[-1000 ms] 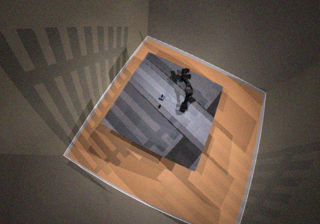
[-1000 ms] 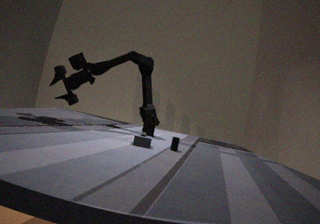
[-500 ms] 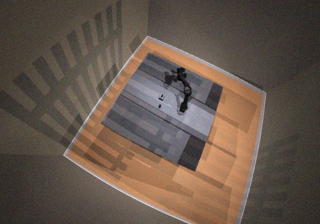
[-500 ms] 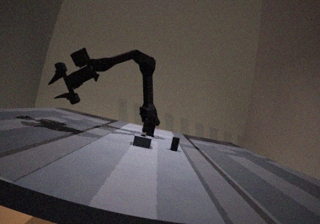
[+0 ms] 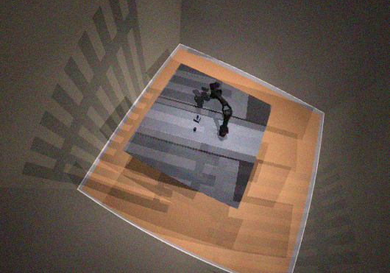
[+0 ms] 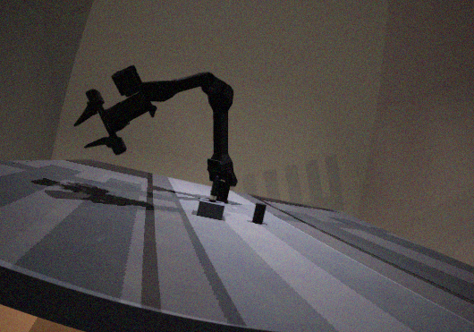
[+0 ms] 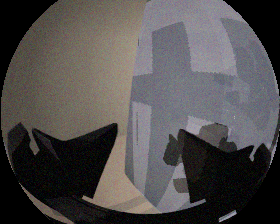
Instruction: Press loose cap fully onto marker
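My gripper tip is now 52 cm to the right of the cap and 9 cm above it. The rest, counted from my gripper tip: dark holder block: 39 cm to the left, 10 cm below, 4 cm ahead.
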